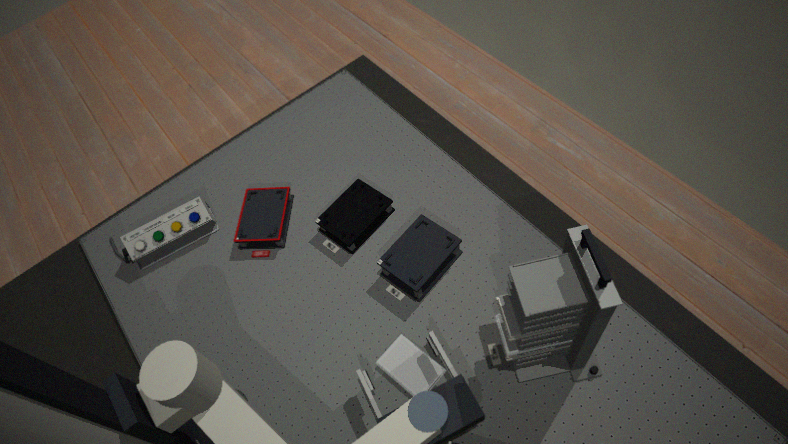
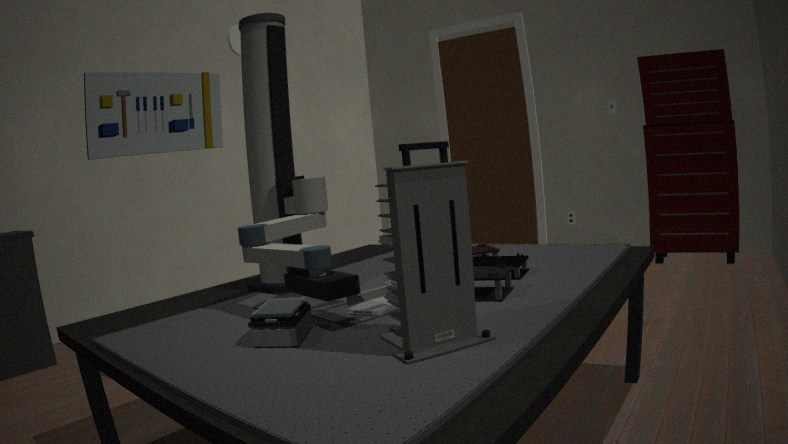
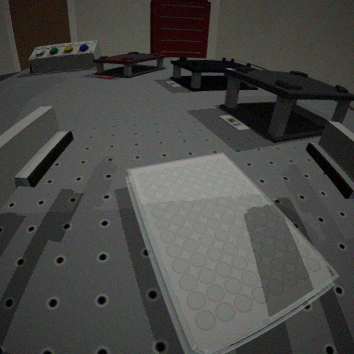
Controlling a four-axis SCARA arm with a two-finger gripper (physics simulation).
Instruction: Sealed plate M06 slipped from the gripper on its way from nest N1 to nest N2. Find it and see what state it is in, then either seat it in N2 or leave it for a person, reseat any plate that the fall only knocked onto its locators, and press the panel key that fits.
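Pixels of known places: gripper, fingertip midpoint: (image 1: 395,352) (image 2: 377,282) (image 3: 193,123); arm's base at its link origin: (image 2: 284,284).
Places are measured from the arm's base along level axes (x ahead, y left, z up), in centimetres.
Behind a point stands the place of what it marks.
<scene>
A pale plate with round wells (image 1: 405,358) {x 51.8, y -13.6, z 2.7 cm} (image 2: 370,307) {x 52.9, y -18.8, z 2.7 cm} (image 3: 215,235) {x 51.0, y -16.8, z 2.7 cm} lies flat, wells up, on the perforated table, askew between the fingers. Its edges show a double line; no spill is visible. Its marking and the condition of its seal cannot be read. My gripper (image 1: 406,373) (image 3: 193,123) {x 50.6, y -12.6, z 7.2 cm} is open around and above it, touching nothing visible. A grey-topped nest (image 1: 421,253) {x 69.5, y 1.6, z 7.2 cm} (image 3: 300,82) {x 69.5, y 1.0, z 7.2 cm} and a blacker nest (image 1: 355,215) {x 64.8, y 21.8, z 5.6 cm} (image 3: 200,65) {x 60.7, y 19.1, z 5.6 cm} stand beyond; their labels are too small to read. The key panel (image 1: 176,242) {x 25.4, y 50.0, z 2.7 cm} (image 3: 65,63) {x 26.8, y 49.5, z 3.4 cm} has white, green, yellow and blue keys.
A red-edged nest (image 1: 263,215) {x 47.2, y 38.6, z 5.3 cm} (image 3: 130,58) {x 47.3, y 32.1, z 5.4 cm} stands between the panel and the blacker nest. A tall rack (image 1: 609,297) {x 78.1, y -37.5, z 34.4 cm} (image 2: 438,231) {x 82.0, y -32.5, z 22.7 cm} with stacked shelves stands near the plate. A low grey block (image 2: 272,336) {x 51.1, y -47.4, z 3.9 cm} bears a dark frame with a pale slab (image 2: 280,307) {x 47.5, y -41.3, z 8.0 cm}.
</scene>
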